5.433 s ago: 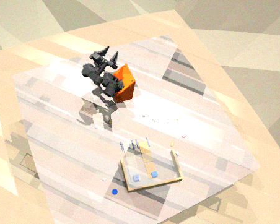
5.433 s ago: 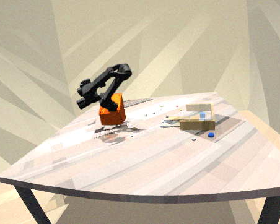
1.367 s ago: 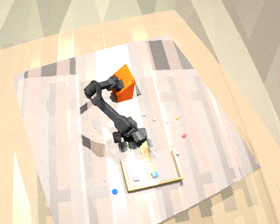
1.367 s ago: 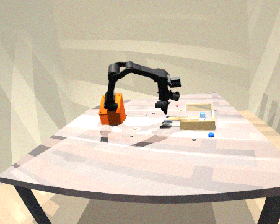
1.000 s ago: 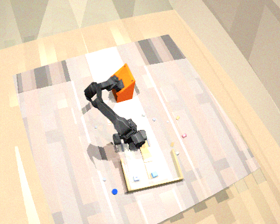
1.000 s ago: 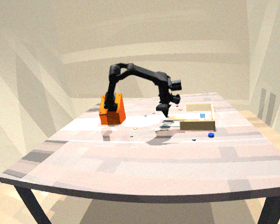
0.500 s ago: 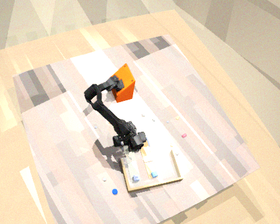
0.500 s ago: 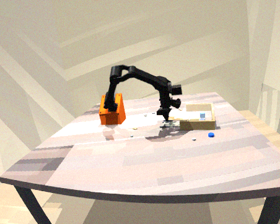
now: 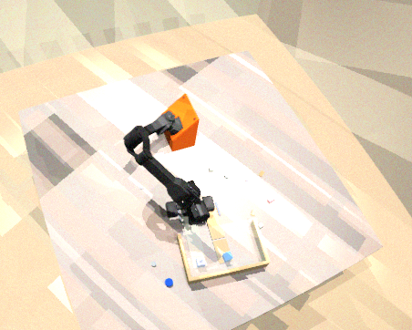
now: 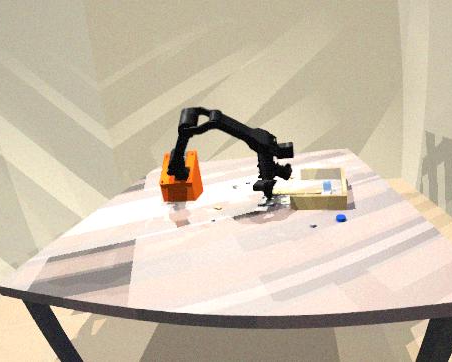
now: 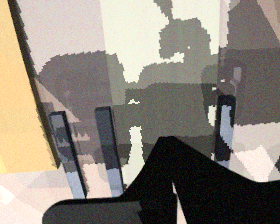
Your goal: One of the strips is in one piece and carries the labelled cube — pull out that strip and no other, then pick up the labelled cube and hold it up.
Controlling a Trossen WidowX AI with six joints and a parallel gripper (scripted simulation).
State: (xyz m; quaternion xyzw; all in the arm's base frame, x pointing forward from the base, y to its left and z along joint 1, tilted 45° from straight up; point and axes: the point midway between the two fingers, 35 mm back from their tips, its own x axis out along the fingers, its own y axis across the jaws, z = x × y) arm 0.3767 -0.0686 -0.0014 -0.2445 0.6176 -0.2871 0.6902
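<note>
Right now my gripper tip is 21 cm short of the labelled cube, 2 cm to the left of it and 1 cm below it. From my gripper tip the other things lie so: tan strip (6 cm ahead, 9 cm to the left); blue disc (25 cm ahead, 16 cm to the right); pink bit (3 cm ahead, 37 cm to the left).
</note>
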